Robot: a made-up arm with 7 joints. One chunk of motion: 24 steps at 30 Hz.
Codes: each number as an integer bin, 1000 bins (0 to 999) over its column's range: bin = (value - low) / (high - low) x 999, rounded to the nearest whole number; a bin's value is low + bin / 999 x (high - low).
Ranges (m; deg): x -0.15..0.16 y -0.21..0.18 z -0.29..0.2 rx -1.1..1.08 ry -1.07..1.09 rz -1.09..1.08
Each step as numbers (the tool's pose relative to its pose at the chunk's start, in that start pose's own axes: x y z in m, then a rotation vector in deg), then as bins.
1 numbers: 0.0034 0.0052 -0.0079 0.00 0.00 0.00
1 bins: 494 551 575 504 495 502
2 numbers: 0.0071 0.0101 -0.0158 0.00 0.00 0.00
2 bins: 506 564 559 504 495 502
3 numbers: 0.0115 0.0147 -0.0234 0.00 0.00 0.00
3 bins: 520 576 544 504 495 502
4 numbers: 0.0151 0.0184 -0.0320 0.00 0.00 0.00
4 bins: 532 585 526 504 495 502
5 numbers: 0.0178 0.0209 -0.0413 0.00 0.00 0.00
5 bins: 541 591 507 504 495 502
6 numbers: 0.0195 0.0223 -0.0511 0.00 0.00 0.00
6 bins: 546 595 487 504 495 502
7 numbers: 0.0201 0.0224 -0.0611 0.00 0.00 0.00
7 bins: 548 595 467 504 495 502
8 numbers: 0.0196 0.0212 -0.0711 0.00 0.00 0.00
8 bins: 547 592 446 504 495 502
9 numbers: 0.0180 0.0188 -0.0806 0.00 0.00 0.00
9 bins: 541 586 427 504 495 502
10 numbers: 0.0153 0.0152 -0.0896 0.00 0.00 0.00
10 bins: 533 577 409 504 495 502
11 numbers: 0.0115 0.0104 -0.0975 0.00 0.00 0.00
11 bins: 520 565 392 504 495 502
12 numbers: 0.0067 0.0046 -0.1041 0.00 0.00 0.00
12 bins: 505 550 379 504 495 502
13 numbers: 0.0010 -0.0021 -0.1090 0.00 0.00 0.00
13 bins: 487 533 369 504 495 502
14 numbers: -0.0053 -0.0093 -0.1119 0.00 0.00 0.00
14 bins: 466 514 363 504 495 502
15 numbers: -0.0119 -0.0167 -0.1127 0.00 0.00 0.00
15 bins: 445 495 361 504 495 502
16 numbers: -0.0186 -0.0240 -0.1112 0.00 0.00 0.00
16 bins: 423 476 365 504 495 502
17 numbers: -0.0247 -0.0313 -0.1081 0.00 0.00 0.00
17 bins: 404 458 371 504 495 502
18 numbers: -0.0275 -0.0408 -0.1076 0.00 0.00 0.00
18 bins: 395 433 372 504 495 502
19 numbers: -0.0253 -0.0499 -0.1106 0.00 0.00 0.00
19 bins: 402 410 366 504 495 502
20 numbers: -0.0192 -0.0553 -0.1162 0.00 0.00 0.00
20 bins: 422 396 354 504 495 502
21 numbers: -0.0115 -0.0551 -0.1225 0.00 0.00 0.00
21 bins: 446 397 341 504 495 502
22 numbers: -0.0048 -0.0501 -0.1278 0.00 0.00 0.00
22 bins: 468 410 331 504 495 502
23 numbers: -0.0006 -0.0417 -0.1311 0.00 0.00 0.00
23 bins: 481 431 324 504 495 502
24 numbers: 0.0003 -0.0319 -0.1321 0.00 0.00 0.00
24 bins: 484 456 322 504 495 502
